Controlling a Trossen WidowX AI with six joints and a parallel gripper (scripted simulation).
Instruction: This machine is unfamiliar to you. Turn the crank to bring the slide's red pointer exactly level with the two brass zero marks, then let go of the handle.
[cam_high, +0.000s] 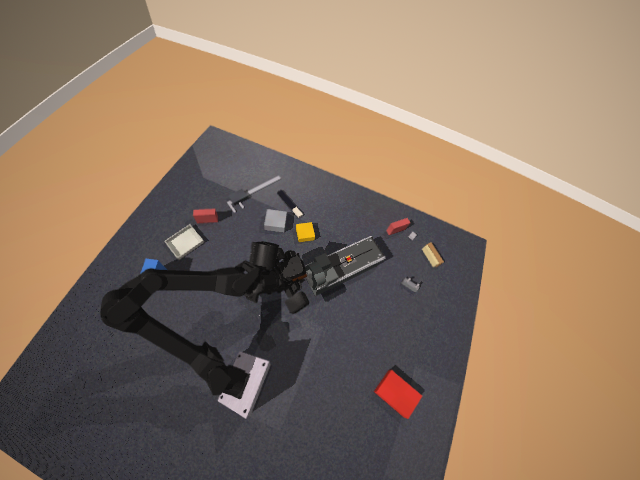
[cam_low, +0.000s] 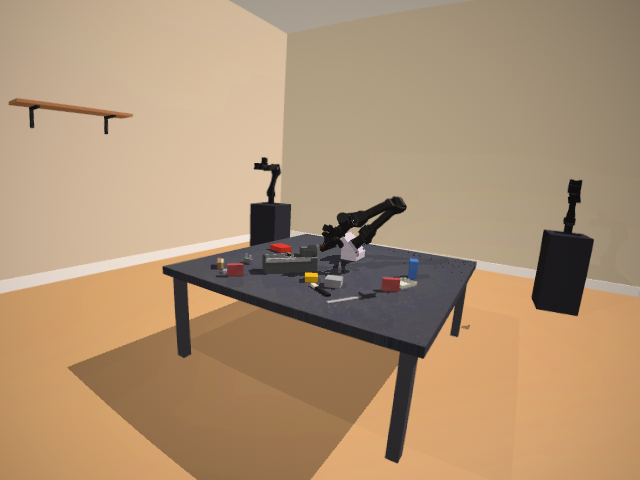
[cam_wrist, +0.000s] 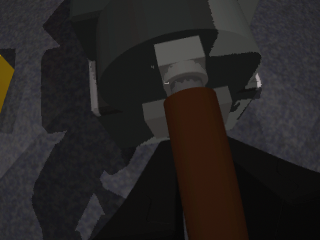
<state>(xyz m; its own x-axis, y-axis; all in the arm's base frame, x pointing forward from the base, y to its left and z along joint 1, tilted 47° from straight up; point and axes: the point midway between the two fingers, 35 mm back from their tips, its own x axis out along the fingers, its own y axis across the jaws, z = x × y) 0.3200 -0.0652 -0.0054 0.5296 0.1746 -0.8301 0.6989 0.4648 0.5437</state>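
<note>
My gripper tip is now 20 mm below the brown crank handle, 10 mm to the right of it and 10 mm past it. The rest, counted from my gripper tip: grey block 200 mm ahead, 170 mm to the left, 80 mm below; yellow block 200 mm ahead, 80 mm below, 50 mm to the left; red pointer 120 mm to the right, 120 mm ahead, 10 mm below.
</note>
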